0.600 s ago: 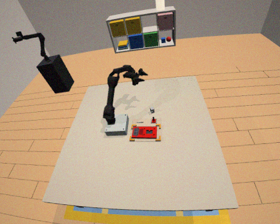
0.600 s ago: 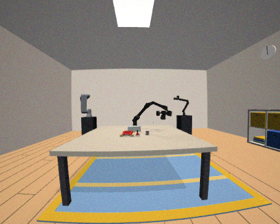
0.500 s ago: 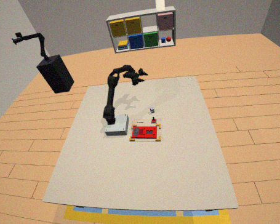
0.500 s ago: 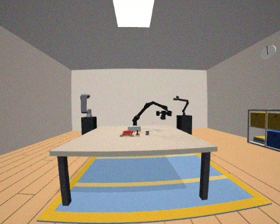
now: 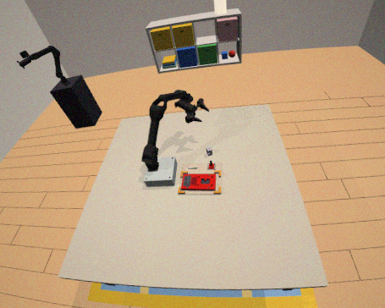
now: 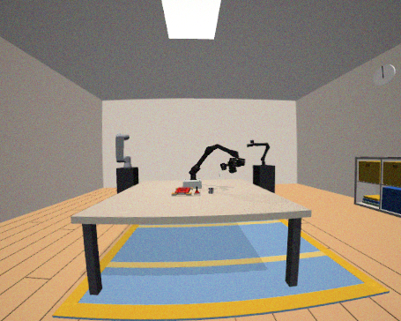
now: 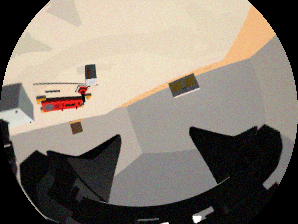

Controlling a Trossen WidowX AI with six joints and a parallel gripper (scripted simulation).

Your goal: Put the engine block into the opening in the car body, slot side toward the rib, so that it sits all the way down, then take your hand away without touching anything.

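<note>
The engine block is 150 mm to the right of my gripper tip and 180 mm below it.
</note>
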